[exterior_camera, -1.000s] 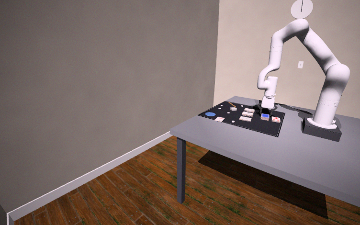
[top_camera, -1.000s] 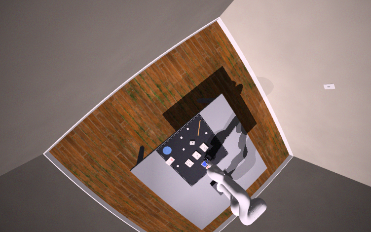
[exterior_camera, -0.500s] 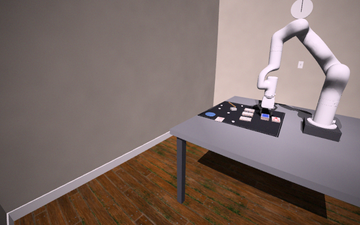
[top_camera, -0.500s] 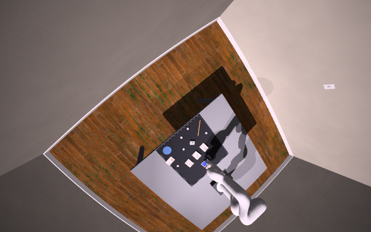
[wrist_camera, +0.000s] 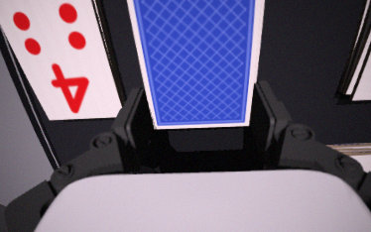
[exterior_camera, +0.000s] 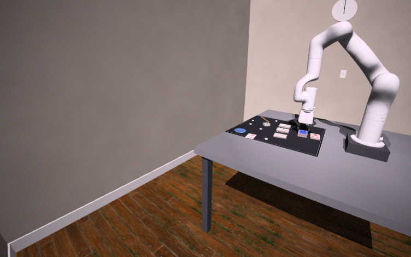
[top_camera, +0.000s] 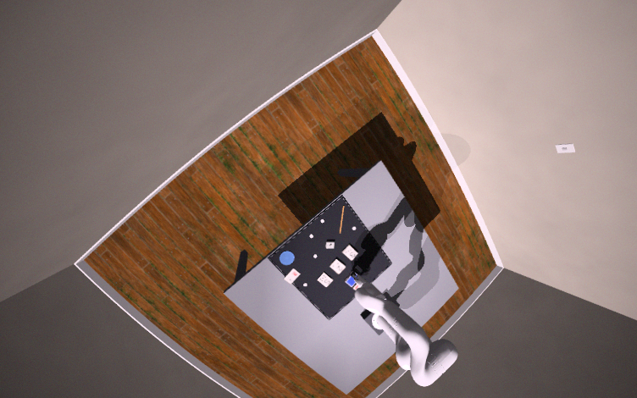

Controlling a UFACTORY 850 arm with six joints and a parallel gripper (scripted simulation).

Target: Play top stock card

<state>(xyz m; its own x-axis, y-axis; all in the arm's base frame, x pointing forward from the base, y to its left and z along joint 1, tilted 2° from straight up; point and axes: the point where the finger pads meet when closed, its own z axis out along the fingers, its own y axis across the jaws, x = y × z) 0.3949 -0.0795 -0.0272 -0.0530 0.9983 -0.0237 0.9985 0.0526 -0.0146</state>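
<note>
My gripper is now 3 cm to the right of the red 4 card and 1 cm above it. From my hand the other things lie so: black card cloth: 18 cm ahead, 2 cm to the left, 5 cm below; red 4: 9 cm behind, 3 cm to the left, 3 cm below; black 2: 15 cm ahead, 3 cm to the left, 2 cm below.
</note>
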